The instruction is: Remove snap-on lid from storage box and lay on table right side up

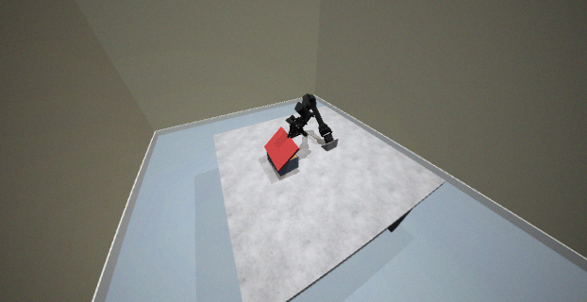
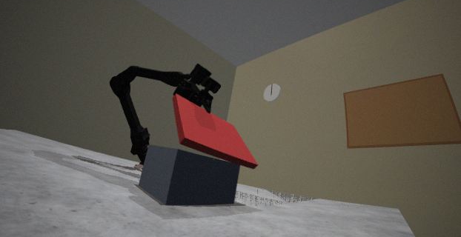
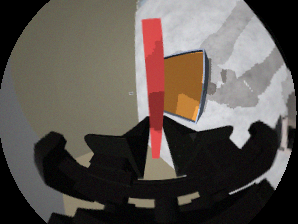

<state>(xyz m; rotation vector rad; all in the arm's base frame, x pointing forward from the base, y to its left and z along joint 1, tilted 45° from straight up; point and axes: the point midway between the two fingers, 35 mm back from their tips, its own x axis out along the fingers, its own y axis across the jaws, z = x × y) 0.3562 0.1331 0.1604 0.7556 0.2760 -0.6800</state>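
The lid lies 6 cm ahead of my gripper tip, 1 cm to the right of it and 6 cm below it. The rest, counted from my gripper tip: dark blue storage box 4 cm ahead, 4 cm to the right, 18 cm below.
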